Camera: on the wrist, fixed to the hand. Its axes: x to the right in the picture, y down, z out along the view.
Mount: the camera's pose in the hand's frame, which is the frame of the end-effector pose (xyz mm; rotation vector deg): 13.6 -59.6 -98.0 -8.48 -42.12 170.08
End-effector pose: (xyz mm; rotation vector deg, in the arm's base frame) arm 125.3 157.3 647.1 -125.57 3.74 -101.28
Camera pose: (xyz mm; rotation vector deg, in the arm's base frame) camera 24.6 188.9 694.1 -22.13 98.77 42.60
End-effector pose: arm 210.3 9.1 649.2 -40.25 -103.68 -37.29
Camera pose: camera 224.6 -99.3 686.3 -142.07 24.22 89.86
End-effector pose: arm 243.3 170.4 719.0 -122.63 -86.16 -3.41
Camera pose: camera 220.4 154.4 831.1 97.20 -112.90 -68.43
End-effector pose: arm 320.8 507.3 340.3 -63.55 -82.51 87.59
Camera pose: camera 405.6 559.3 399.1 55.35 -35.29 -58.64
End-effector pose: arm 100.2 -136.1 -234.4 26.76 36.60 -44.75
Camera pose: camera 27.6 -121.3 -323.0 24.17 -54.39 107.74
